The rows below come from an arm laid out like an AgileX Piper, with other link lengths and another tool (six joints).
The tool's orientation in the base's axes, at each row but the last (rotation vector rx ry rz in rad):
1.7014, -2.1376, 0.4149
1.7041, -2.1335, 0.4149
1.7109, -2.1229, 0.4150
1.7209, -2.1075, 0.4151
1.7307, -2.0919, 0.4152
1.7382, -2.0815, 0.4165
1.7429, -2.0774, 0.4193
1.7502, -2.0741, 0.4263
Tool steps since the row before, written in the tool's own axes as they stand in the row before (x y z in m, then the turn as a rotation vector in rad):
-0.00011, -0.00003, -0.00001, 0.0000, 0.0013, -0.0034
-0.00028, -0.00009, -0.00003, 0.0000, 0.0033, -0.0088
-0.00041, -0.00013, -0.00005, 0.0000, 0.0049, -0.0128
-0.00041, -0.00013, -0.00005, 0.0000, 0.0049, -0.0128
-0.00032, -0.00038, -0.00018, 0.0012, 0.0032, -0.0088
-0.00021, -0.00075, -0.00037, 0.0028, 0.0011, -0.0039
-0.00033, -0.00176, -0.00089, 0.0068, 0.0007, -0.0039
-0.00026, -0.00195, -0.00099, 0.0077, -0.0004, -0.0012
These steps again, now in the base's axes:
0.00005, 0.00009, -0.00004, -0.0009, 0.0018, 0.0030
0.00015, 0.00024, -0.00010, -0.0023, 0.0047, 0.0078
0.00021, 0.00035, -0.00015, -0.0034, 0.0069, 0.0114
0.00020, 0.00035, -0.00015, -0.0034, 0.0069, 0.0114
0.00044, 0.00029, 0.00000, -0.0024, 0.0037, 0.0084
0.00081, 0.00022, 0.00021, -0.0011, -0.0004, 0.0048
0.00187, 0.00039, 0.00058, -0.0013, -0.0039, 0.0067
0.00206, 0.00035, 0.00071, -0.0006, -0.0062, 0.0047

